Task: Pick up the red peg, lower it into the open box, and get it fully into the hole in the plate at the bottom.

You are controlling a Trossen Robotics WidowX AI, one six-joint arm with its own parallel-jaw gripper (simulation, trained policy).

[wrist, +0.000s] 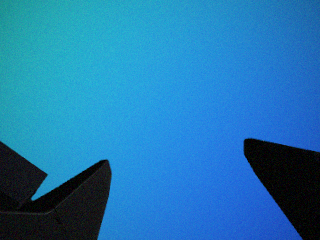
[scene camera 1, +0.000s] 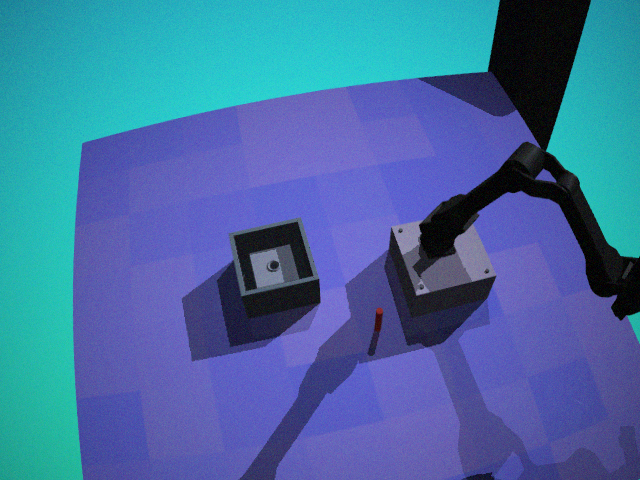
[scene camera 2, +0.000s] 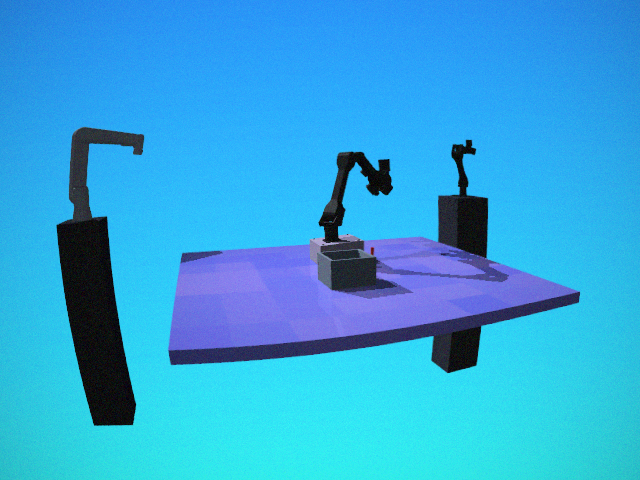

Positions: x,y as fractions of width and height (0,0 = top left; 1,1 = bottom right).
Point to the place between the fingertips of my gripper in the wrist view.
0.55,0.65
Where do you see a light plate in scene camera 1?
0.43,0.56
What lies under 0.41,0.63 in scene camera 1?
A grey box.
